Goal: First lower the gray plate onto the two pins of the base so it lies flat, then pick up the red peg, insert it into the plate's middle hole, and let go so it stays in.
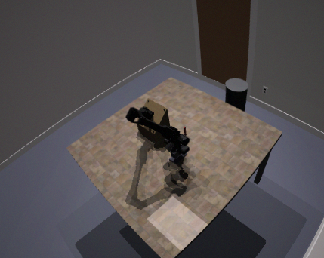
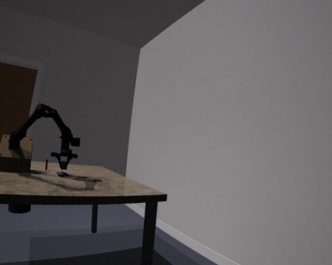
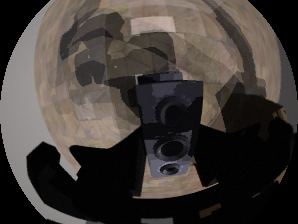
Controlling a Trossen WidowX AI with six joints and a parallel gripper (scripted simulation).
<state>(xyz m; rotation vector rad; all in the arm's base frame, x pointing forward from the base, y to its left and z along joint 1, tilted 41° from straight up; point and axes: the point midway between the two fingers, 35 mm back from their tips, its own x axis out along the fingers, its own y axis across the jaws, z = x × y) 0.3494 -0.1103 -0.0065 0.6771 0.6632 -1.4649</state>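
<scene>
The dark base lies 4 cm below my gripper tip. Round my gripper tip: gray plate (3 cm above); then red peg (11 cm behind, 20 cm to the left, 1 cm below).
</scene>
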